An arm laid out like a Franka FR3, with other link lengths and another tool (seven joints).
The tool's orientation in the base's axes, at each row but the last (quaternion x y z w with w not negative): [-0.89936 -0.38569 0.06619 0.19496]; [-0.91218 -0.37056 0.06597 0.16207]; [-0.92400 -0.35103 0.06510 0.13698]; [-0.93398 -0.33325 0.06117 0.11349]
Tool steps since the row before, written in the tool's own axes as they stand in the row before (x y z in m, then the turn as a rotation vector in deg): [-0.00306 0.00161 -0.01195 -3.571 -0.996 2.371]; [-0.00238 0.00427 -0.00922 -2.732 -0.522 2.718]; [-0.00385 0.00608 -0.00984 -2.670 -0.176 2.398]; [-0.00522 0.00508 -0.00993 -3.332 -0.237 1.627]
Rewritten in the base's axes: [0.00217 -0.00679 0.01019 -3.781 -1.235 -1.882]; [0.00331 -0.00681 0.00718 -2.953 -0.883 -2.371]; [0.00310 -0.00896 0.00766 -2.619 -1.156 -2.171]; [0.00096 -0.00884 0.00852 -3.020 -1.664 -1.384]
